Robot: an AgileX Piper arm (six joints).
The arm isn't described. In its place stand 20 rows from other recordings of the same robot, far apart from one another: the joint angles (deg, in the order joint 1, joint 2, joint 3, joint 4, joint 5, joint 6), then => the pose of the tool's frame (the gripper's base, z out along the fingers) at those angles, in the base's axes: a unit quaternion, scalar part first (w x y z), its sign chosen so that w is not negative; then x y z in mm.
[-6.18 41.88 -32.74 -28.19 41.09 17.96] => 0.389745 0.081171 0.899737 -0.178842 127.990 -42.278 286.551
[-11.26 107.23 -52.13 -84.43 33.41 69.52] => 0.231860 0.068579 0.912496 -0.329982 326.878 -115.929 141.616
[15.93 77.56 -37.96 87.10 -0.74 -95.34] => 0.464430 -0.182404 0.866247 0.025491 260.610 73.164 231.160
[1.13 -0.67 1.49 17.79 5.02 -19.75] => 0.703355 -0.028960 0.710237 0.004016 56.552 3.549 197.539
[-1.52 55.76 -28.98 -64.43 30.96 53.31] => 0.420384 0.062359 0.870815 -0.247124 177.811 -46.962 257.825
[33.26 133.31 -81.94 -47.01 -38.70 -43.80] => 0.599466 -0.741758 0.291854 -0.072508 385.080 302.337 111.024
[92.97 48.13 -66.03 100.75 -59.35 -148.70] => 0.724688 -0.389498 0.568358 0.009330 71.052 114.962 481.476
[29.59 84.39 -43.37 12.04 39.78 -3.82] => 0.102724 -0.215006 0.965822 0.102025 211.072 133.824 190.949
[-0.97 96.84 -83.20 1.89 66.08 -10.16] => 0.133808 -0.074781 0.988178 0.002869 347.161 -3.134 295.103
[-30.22 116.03 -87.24 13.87 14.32 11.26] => 0.441201 0.402278 0.802175 0.005443 407.804 -231.294 223.195
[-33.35 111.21 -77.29 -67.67 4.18 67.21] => 0.465966 0.262098 0.827407 -0.171983 369.596 -250.586 224.169
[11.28 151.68 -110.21 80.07 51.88 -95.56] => 0.351489 -0.382489 0.769240 0.372060 495.631 170.765 48.274
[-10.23 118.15 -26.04 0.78 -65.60 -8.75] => 0.554409 0.016488 0.826493 -0.096268 281.761 -51.995 71.083
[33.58 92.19 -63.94 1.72 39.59 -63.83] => 0.229749 -0.724302 0.648179 -0.049654 273.952 183.965 243.977
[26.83 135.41 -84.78 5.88 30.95 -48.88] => 0.120499 -0.576602 0.808047 0.008448 390.973 203.125 41.525
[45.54 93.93 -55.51 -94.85 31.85 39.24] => 0.453181 -0.563326 0.630864 -0.281606 276.509 213.456 243.131
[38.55 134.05 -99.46 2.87 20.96 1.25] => 0.311669 -0.282938 0.897697 0.130184 398.493 319.628 124.170
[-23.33 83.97 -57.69 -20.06 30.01 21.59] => 0.324281 0.250119 0.901934 -0.137104 276.884 -136.419 268.922
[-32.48 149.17 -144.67 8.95 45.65 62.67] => 0.348311 0.699926 0.600209 0.168916 492.185 -301.314 194.998
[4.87 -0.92 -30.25 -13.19 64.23 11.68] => 0.522297 0.060977 0.849657 -0.039619 -12.862 -19.863 281.735
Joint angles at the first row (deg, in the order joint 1, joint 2, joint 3, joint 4, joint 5, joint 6):
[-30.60 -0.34 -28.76 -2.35 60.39 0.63]
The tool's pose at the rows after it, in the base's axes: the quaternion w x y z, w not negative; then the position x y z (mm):
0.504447 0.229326 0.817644 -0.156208 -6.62 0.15 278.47
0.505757 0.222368 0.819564 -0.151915 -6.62 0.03 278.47
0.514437 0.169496 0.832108 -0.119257 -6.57 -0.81 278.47
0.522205 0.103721 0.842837 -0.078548 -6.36 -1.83 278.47
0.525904 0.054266 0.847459 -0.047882 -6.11 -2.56 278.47
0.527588 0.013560 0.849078 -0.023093 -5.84 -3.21 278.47
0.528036 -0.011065 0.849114 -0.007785 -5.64 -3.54 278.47
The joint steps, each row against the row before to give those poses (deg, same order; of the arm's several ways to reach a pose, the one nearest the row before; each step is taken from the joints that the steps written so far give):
[0.00 0.00 0.00 0.00 0.00 0.00]
[0.98 0.00 0.00 0.00 0.00 0.00]
[7.33 0.00 0.00 0.00 0.00 0.00]
[9.00 0.00 0.00 0.00 0.00 0.00]
[6.70 0.00 0.00 0.00 0.00 0.00]
[5.50 0.00 0.00 -0.06 0.00 0.00]
[3.32 0.00 0.00 0.01 0.00 0.00]

